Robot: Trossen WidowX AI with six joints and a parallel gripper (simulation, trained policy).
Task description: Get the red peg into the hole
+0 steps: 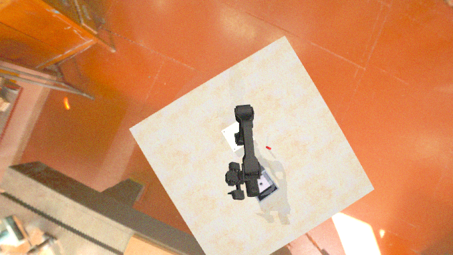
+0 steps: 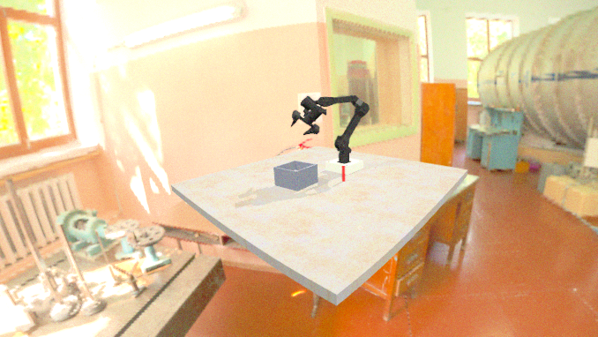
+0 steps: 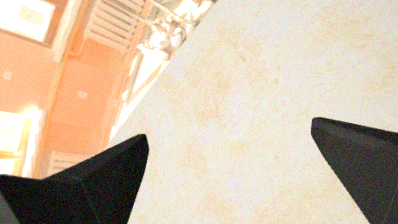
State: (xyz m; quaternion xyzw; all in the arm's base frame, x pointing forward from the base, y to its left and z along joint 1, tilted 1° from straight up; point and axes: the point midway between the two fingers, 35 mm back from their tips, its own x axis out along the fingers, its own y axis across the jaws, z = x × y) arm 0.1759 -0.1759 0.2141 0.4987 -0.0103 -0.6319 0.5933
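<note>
My gripper tip is 330 mm to the right of the red peg, 210 mm above it and 20 mm past it. Round my gripper tip: grey box 220 mm below, 170 mm to the left, 170 mm ahead; pale plate 200 mm below, 170 mm to the left, 170 mm ahead.
</note>
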